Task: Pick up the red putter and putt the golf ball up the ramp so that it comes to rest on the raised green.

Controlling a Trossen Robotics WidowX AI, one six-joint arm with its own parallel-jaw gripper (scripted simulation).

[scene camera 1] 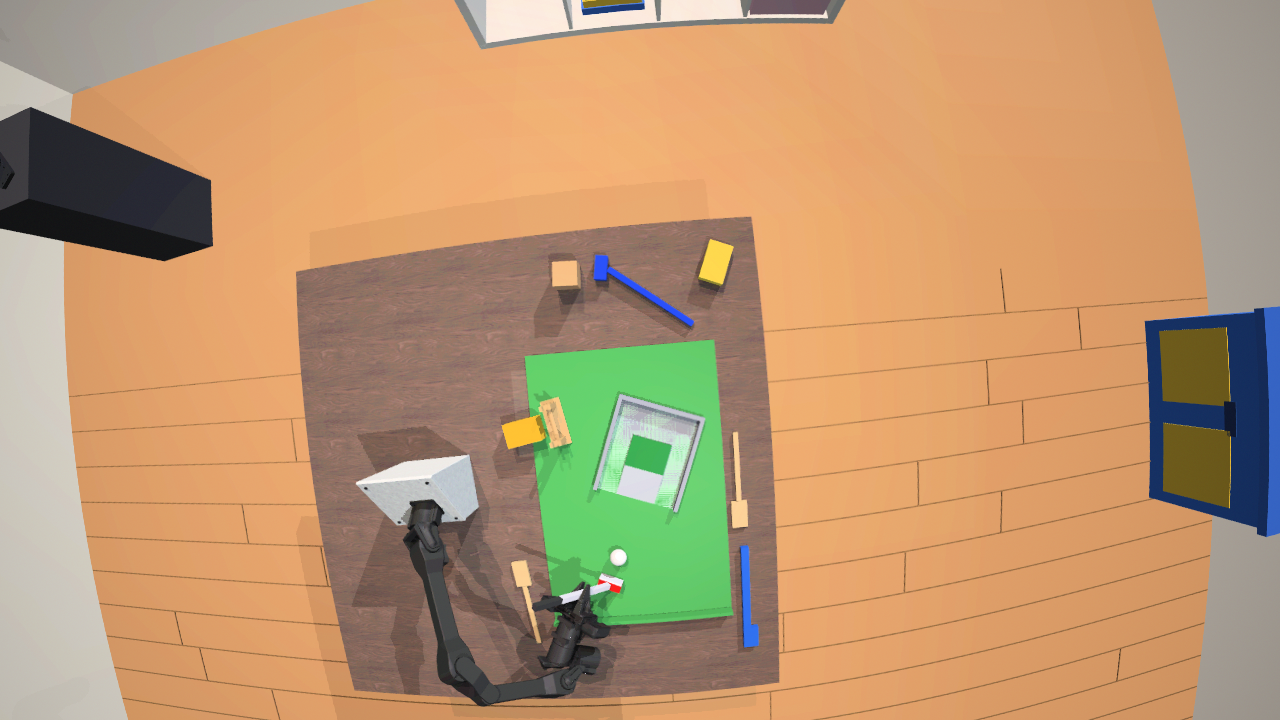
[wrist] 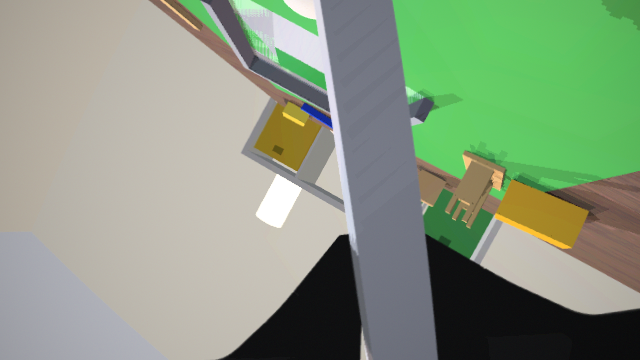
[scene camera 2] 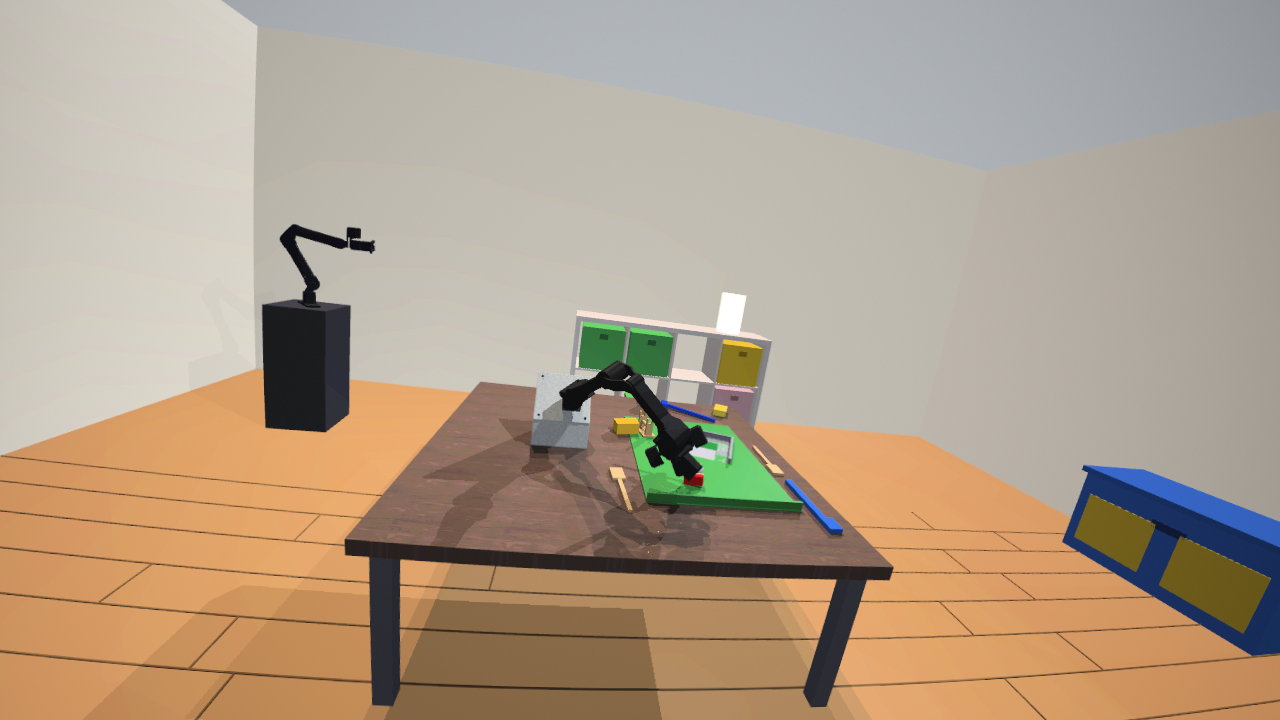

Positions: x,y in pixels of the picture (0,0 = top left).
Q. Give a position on a ramp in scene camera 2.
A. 708,451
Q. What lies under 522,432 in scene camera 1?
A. A yellow block.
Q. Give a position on a wooden piece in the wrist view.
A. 481,175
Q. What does my gripper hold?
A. A red putter.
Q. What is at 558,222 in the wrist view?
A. A yellow block.
